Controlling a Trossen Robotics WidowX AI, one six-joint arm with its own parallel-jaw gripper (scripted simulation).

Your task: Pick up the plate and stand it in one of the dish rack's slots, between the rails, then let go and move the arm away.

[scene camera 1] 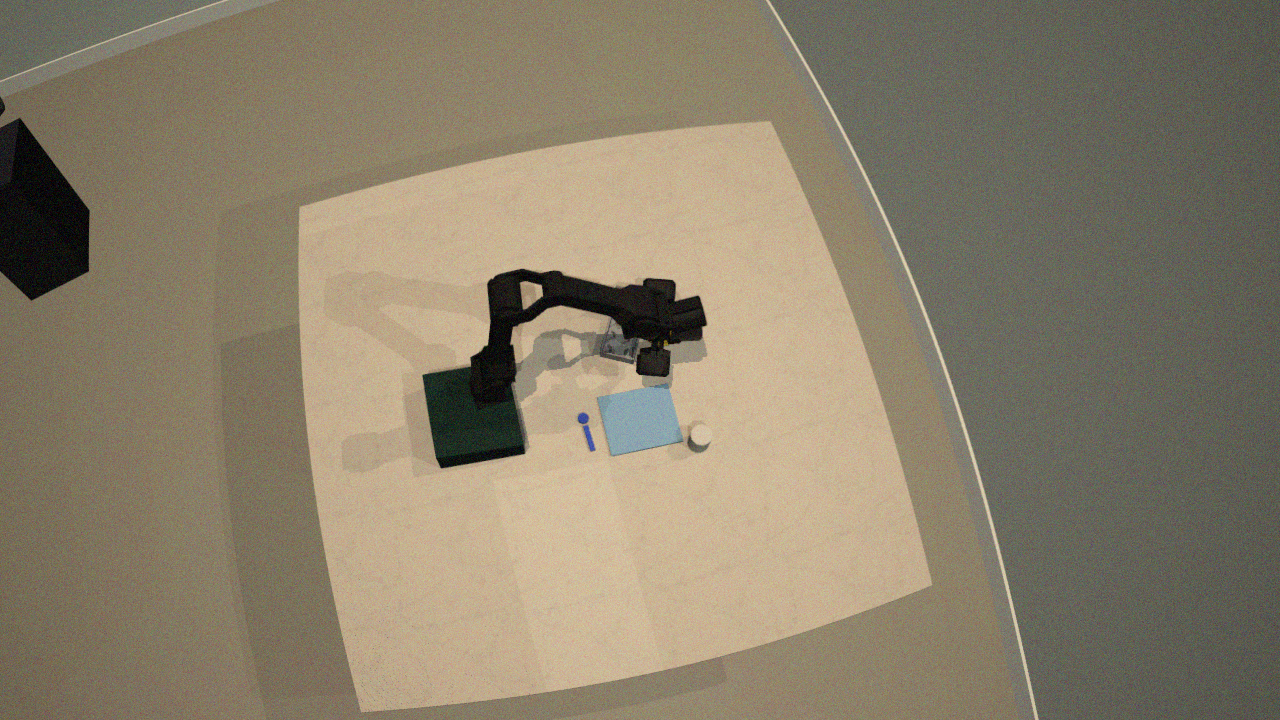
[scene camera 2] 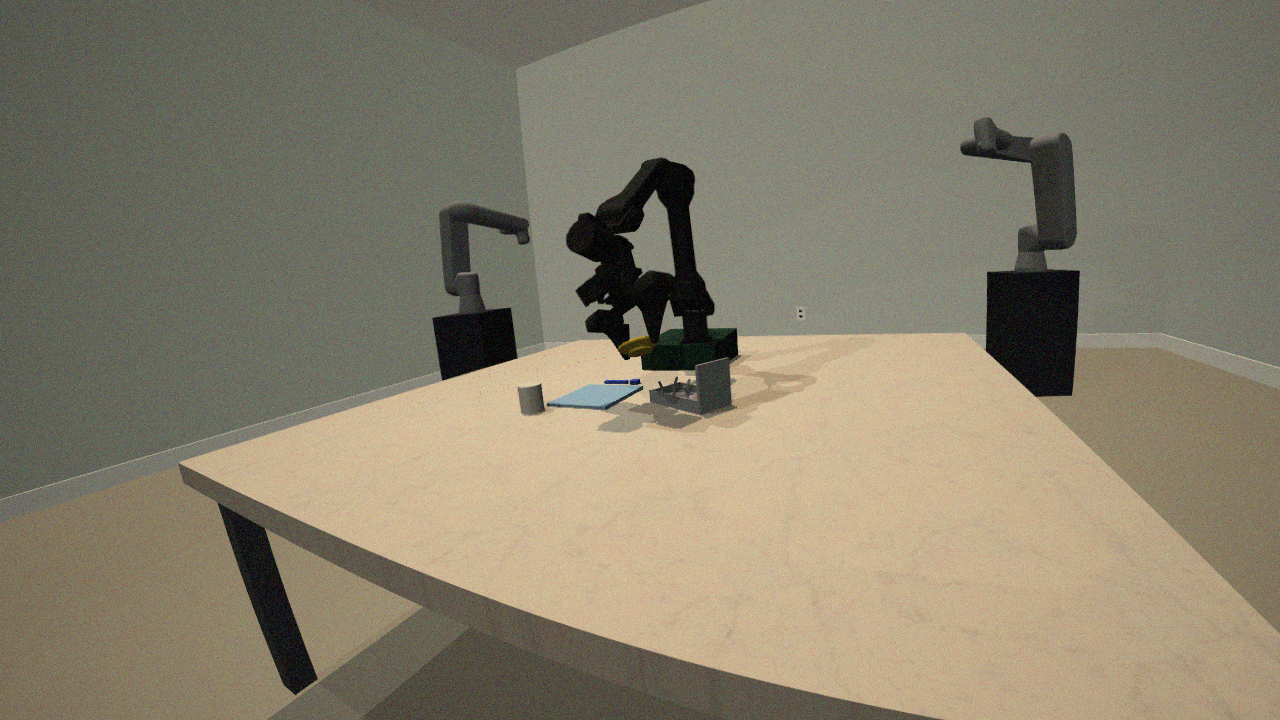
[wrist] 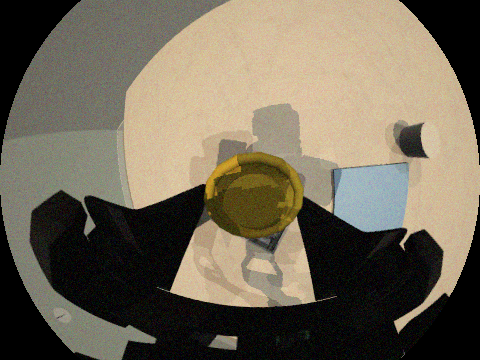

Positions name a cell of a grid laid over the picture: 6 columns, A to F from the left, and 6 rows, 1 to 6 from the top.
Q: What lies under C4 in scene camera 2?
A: A white cup.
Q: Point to a dish rack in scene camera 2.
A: D4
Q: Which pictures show my gripper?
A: Scene camera 1, scene camera 2 and the wrist view: all of them.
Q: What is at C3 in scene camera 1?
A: A dish rack.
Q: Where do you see a yellow plate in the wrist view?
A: D4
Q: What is my gripper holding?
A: A yellow plate.
